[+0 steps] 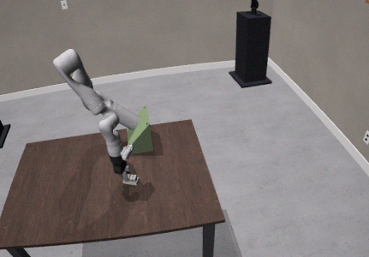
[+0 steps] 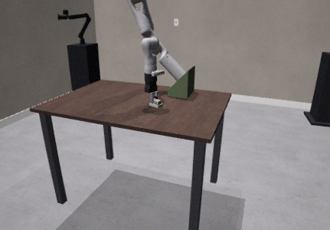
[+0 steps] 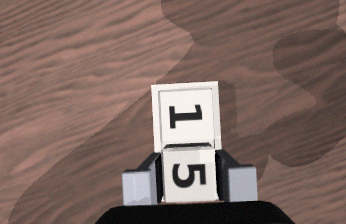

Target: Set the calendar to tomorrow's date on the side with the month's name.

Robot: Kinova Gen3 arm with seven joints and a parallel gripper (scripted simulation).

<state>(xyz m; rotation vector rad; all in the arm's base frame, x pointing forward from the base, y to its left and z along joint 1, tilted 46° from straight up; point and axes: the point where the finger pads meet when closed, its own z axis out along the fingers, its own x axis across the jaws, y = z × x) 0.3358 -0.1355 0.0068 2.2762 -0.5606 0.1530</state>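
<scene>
Right now the digit cube is 1 cm below my hand. Also, from my hand: white calendar tray 3 cm below, 2 cm to the left, 1 cm ahead; white cube 3 cm to the left, 1 cm below, 1 cm ahead.
</scene>
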